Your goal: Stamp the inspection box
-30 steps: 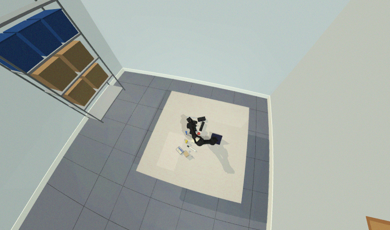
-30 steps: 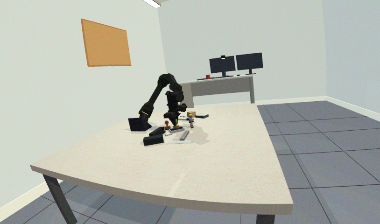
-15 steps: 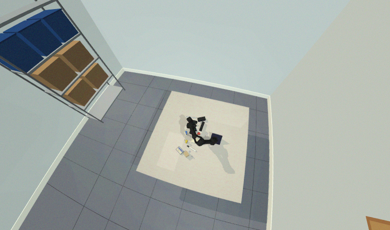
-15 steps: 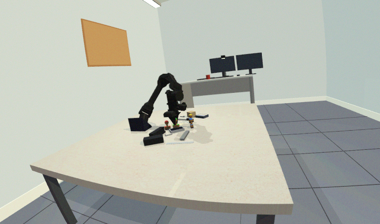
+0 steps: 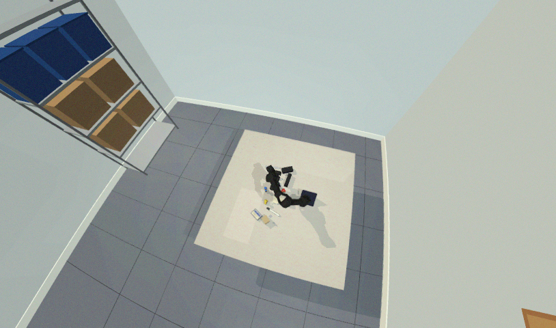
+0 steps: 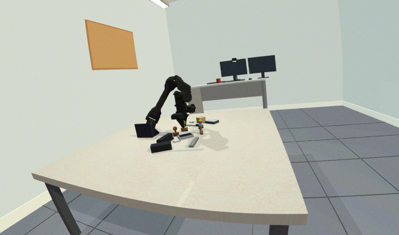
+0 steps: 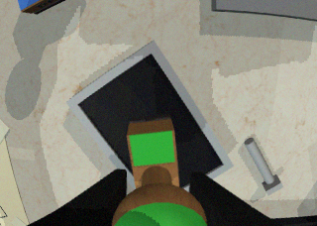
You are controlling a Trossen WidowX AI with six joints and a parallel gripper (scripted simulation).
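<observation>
The pale card lies 14 cm to the left of my gripper tip, 7 cm below it and 6 cm behind it. Round my gripper tip: blue-knobbed stamp (9 cm ahead, 6 cm to the left, 5 cm below); then red-knobbed stamp (8 cm behind, 5 cm below, 4 cm to the left); then ink pad (6 cm below).
</observation>
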